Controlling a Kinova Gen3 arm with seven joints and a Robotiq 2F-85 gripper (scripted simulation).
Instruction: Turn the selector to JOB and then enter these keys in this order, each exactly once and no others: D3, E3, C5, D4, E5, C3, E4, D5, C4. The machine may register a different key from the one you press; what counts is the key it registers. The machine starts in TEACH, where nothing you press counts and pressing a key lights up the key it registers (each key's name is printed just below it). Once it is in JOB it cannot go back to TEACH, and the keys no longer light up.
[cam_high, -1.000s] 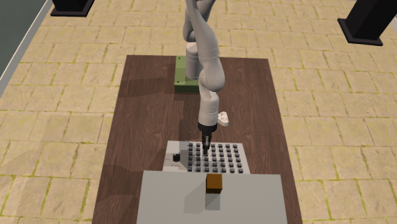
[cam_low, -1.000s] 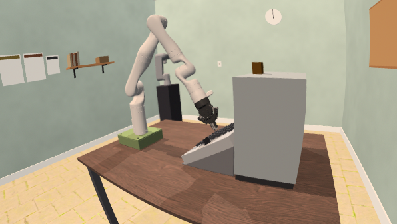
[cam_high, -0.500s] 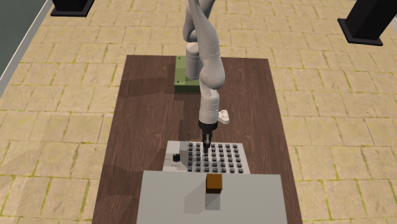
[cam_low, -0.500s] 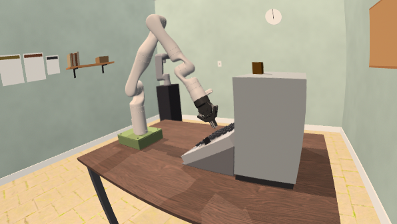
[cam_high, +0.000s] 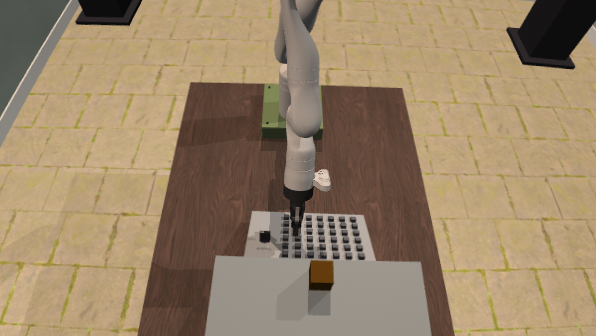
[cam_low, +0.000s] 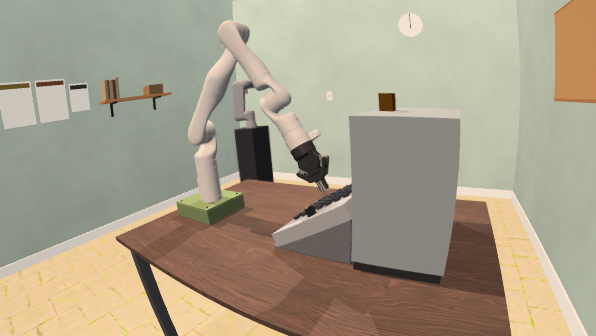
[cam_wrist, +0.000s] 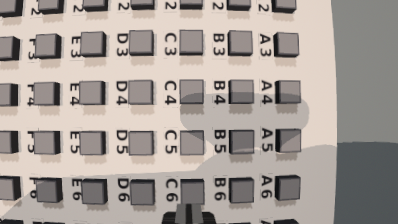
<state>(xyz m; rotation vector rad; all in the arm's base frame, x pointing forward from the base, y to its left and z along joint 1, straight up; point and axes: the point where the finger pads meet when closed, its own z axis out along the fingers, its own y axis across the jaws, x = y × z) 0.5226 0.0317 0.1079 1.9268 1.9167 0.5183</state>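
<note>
The C5 key is 3 cm ahead of my hand, 4 cm to the left of it and 4 cm below it. From my hand the other things lie so: C4 key: 3 cm ahead, 8 cm to the left, 4 cm below; key D7: 3 cm to the right, 6 cm below; D5 key: 4 cm to the left, 6 cm below.
</note>
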